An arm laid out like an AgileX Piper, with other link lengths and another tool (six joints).
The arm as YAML. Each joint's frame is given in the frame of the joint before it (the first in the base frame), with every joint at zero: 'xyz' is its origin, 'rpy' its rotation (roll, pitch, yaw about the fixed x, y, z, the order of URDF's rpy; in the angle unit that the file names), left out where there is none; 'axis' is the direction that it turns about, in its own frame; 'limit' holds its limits. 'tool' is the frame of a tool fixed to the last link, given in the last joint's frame.
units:
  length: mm
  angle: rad
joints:
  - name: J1
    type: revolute
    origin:
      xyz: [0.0, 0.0, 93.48]
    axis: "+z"
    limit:
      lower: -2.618
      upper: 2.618
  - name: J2
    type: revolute
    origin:
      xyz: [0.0, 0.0, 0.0]
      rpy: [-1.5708, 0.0, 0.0]
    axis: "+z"
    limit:
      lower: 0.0
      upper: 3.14
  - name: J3
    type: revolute
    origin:
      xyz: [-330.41, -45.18, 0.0]
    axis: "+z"
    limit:
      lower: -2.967
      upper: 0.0
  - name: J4
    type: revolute
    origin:
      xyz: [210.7, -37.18, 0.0]
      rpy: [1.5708, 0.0, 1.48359]
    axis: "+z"
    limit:
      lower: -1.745
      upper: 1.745
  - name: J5
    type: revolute
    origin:
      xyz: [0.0, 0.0, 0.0]
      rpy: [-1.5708, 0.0, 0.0]
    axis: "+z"
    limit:
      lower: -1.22
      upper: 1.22
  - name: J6
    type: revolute
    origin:
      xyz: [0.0, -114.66, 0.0]
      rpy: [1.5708, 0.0, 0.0]
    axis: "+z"
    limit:
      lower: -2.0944
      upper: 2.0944
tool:
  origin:
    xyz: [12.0, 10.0, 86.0]
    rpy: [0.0, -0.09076, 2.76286]
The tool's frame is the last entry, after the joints.
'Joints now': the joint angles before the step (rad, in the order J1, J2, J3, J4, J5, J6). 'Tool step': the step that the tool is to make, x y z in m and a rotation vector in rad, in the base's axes. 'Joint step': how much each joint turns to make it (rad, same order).
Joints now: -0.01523, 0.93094, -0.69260, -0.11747, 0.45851, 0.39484
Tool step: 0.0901, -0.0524, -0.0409, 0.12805, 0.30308, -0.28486
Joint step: -0.15345, 0.45894, -0.27610, -0.02094, 0.14298, 0.17238
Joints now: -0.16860, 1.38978, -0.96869, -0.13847, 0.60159, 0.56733
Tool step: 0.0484, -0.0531, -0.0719, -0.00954, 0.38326, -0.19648
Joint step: -0.04670, 0.41386, -0.31197, -0.13854, 0.30250, 0.16032
